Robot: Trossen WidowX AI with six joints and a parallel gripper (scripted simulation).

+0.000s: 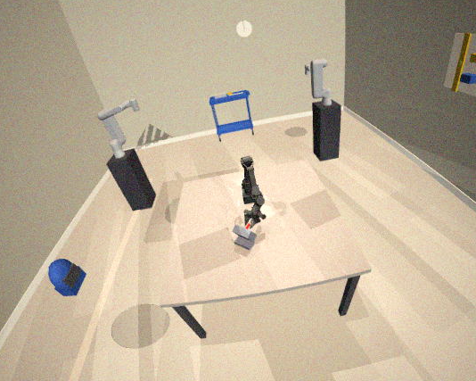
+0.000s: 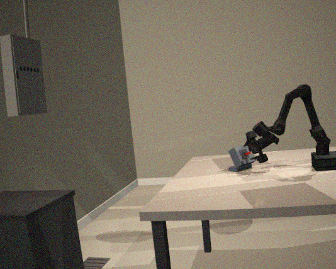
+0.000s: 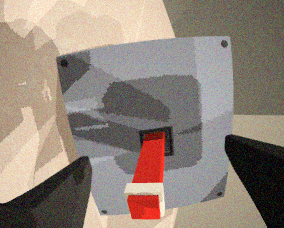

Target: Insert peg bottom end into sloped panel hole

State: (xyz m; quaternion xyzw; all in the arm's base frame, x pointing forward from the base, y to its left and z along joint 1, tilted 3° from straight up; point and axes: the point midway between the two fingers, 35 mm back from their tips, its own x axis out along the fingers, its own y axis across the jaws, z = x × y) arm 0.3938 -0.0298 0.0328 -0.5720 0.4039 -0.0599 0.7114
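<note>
The red peg lies 20 mm behind my gripper tip and 10 mm to the left of it. From my gripper tip the other things lie so: grey-blue sloped panel 30 mm ahead, 30 mm to the right, 20 mm below.
</note>
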